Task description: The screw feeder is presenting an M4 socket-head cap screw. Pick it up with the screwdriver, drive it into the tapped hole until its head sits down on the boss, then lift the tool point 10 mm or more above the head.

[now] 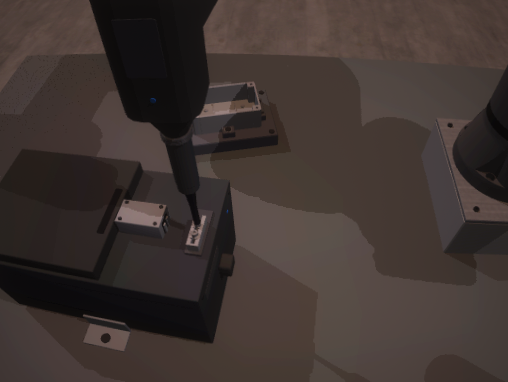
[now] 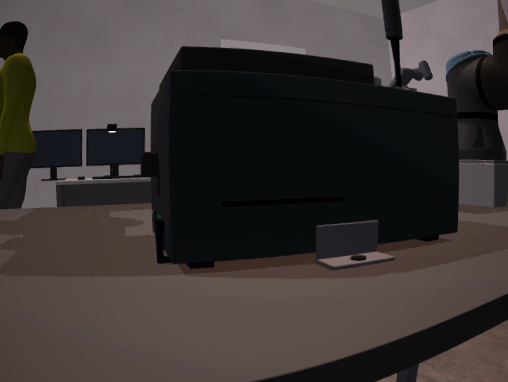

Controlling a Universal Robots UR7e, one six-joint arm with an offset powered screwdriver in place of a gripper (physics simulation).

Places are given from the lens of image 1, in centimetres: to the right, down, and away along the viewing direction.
black screw feeder (image 1: pixel 147 268): -11, 8, 41
dark lid (image 1: pixel 60 199): -22, 1, 45
The marked spots on the dark lid and the black screw feeder are 14 cm apart.
